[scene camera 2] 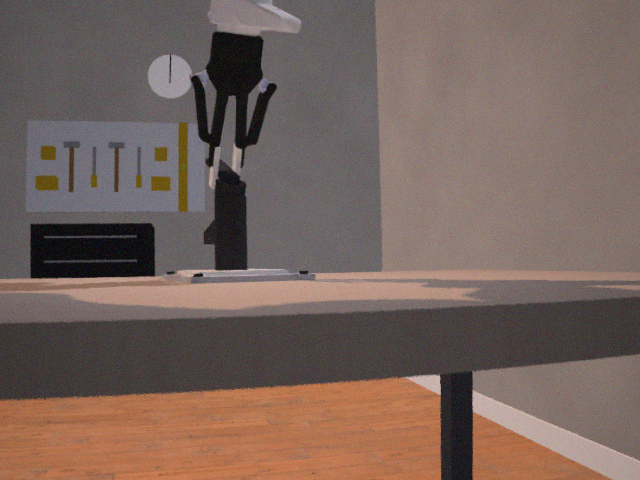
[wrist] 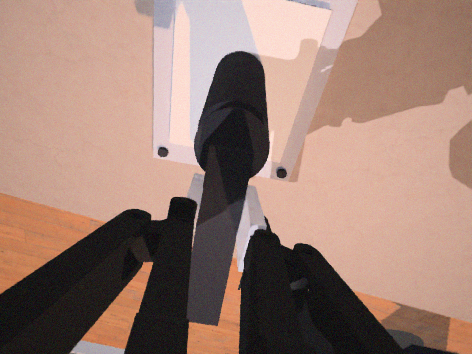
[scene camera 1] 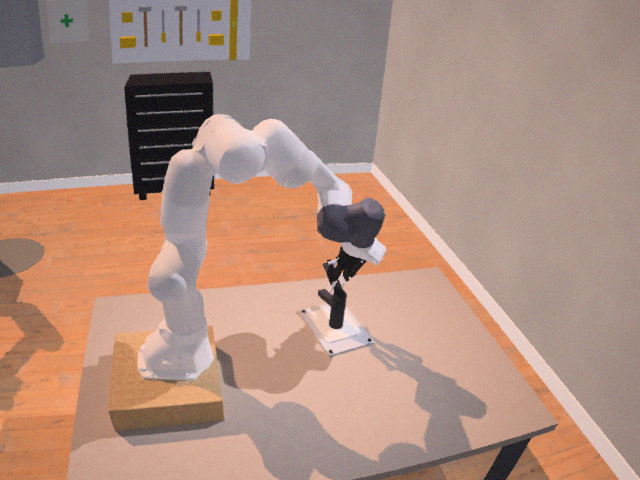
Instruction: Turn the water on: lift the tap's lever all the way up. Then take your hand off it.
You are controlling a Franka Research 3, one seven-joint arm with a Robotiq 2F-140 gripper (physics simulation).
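The black tap (scene camera 1: 337, 312) (scene camera 2: 230, 227) (wrist: 239, 85) stands upright on a white base plate (scene camera 1: 351, 345) (scene camera 2: 253, 279) (wrist: 162, 115). Its short spout (scene camera 1: 326, 296) (scene camera 2: 209, 233) sticks out from the side of the body. The flat dark lever (scene camera 2: 230, 173) (wrist: 212, 270) slants upward from the top of the tap body. My gripper (scene camera 1: 336, 284) (scene camera 2: 224, 167) (wrist: 220, 197) is shut on the lever, with one light pad on each side of it in the wrist view. In scene camera 1 the fingers hide much of the lever.
The plate is on a grey table (scene camera 1: 413, 320) (scene camera 2: 320, 335) (wrist: 75, 100), with dark screws at its corners. The arm's base stands on a wooden block (scene camera 1: 168, 413) at the table's left. A black drawer cabinet (scene camera 1: 170, 82) (scene camera 2: 93, 248) stands by the back wall.
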